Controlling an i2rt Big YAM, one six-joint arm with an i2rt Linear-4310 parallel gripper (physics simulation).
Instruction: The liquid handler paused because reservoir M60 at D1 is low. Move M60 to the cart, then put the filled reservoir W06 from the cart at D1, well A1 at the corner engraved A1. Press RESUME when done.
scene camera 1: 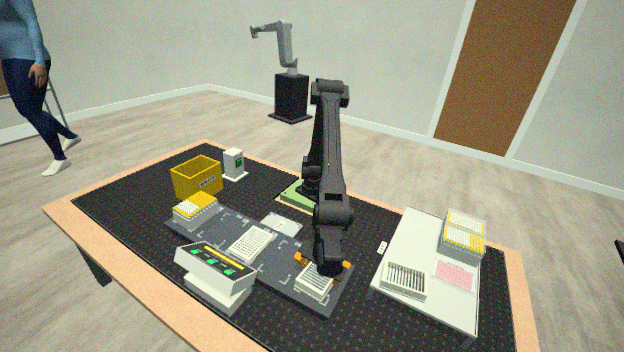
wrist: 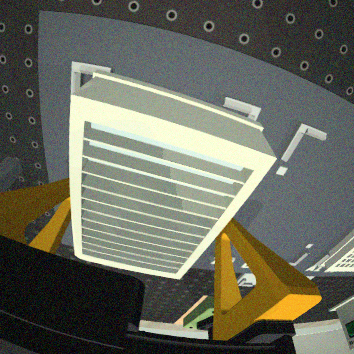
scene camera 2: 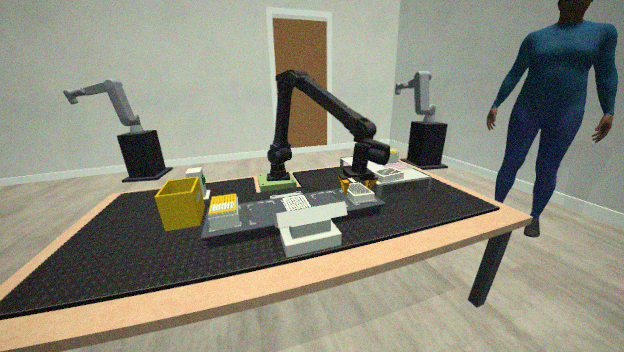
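Seen in the pictures: gripper, fingertip midpoint: point(scene camera 1: 319, 275) point(wrist: 152, 201) point(scene camera 2: 355, 193); arm's base, origin of the base link: point(scene camera 1: 310, 192) point(scene camera 2: 278, 178).
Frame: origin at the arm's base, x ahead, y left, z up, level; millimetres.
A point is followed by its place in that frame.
Observation:
A white ribbed reservoir point(scene camera 1: 314, 281) @[x 393, y 316, z 64 mm] point(scene camera 2: 360, 194) @[x 417, y 302, z 69 mm] point(wrist: 170, 136) @[x 413, y 318, z 68 mm] stands at the cart-side end of the dark deck point(scene camera 1: 280, 266) @[x 398, y 196, z 32 mm] point(scene camera 2: 255, 215) @[x 435, y -78, z 32 mm] point(wrist: 150, 50) @[x 434, y 339, z 32 mm]. White corner brackets show beside its far edge in the wrist view; full seating is unclear. My gripper point(scene camera 1: 323, 262) point(scene camera 2: 357, 185) @[x 352, y 305, z 41 mm] point(wrist: 152, 201) @[x 352, y 305, z 41 mm] is open, pointing down, one finger on each side of this reservoir; contact is unclear. Another ribbed reservoir point(scene camera 1: 404, 281) @[x 229, y 509, z 65 mm] point(scene camera 2: 389, 174) @[x 252, y 498, z 74 mm] stands on the white cart point(scene camera 1: 410, 240) @[x 31, y 462, z 44 mm] point(scene camera 2: 417, 173) @[x 192, y 681, z 44 mm]. I cannot read either reservoir's label or the engraved A1. The white box with a green face point(scene camera 1: 234, 162) point(scene camera 2: 195, 177) stands behind the deck.
A white plate point(scene camera 1: 251, 244) @[x 406, y 77, z 45 mm] point(scene camera 2: 296, 202) @[x 390, y 68, z 46 mm] and a yellow-topped tip rack point(scene camera 1: 195, 210) @[x 463, y -135, z 94 mm] point(scene camera 2: 223, 212) @[x 501, y -162, z 89 mm] stand on the deck. A yellow waste bin point(scene camera 1: 197, 182) @[x 362, y -293, z 86 mm] point(scene camera 2: 180, 205) @[x 400, y -333, z 75 mm] and a console point(scene camera 1: 215, 270) @[x 570, y 138, z 124 mm] point(scene camera 2: 310, 220) @[x 598, y 93, z 94 mm] stand beside it. The cart holds tip racks point(scene camera 1: 462, 237) @[x -16, y 602, z 114 mm] and a pink plate point(scene camera 1: 454, 275) @[x 101, y 623, z 58 mm].

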